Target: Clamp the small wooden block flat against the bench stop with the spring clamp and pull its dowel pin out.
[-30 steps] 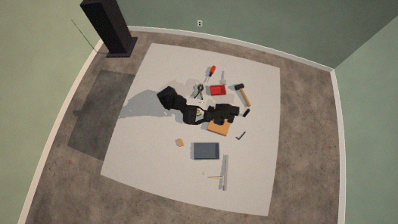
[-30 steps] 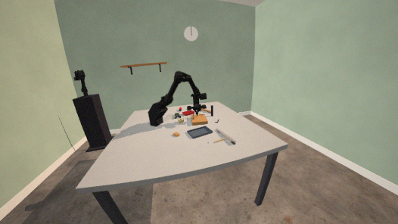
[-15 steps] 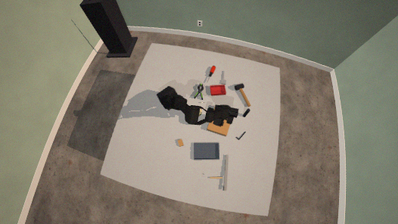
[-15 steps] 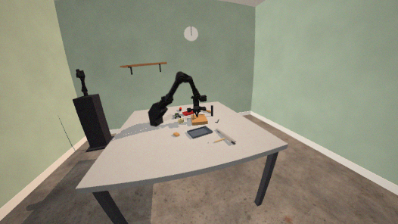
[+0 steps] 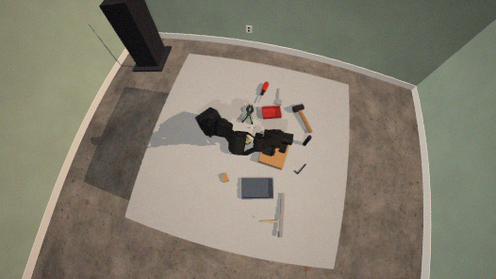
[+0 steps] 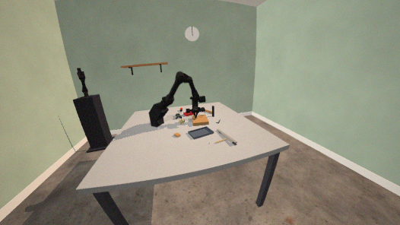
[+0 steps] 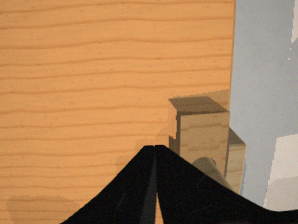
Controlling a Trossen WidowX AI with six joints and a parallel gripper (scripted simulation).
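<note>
Right now the dowel pin is 20 mm behind my hand and 20 mm below it. The rest, counted from my hand: small wooden block 20 mm behind, 30 mm below; bench stop 30 mm behind, 10 mm to the left, 30 mm below; wooden board 40 mm ahead, 60 mm below.
</note>
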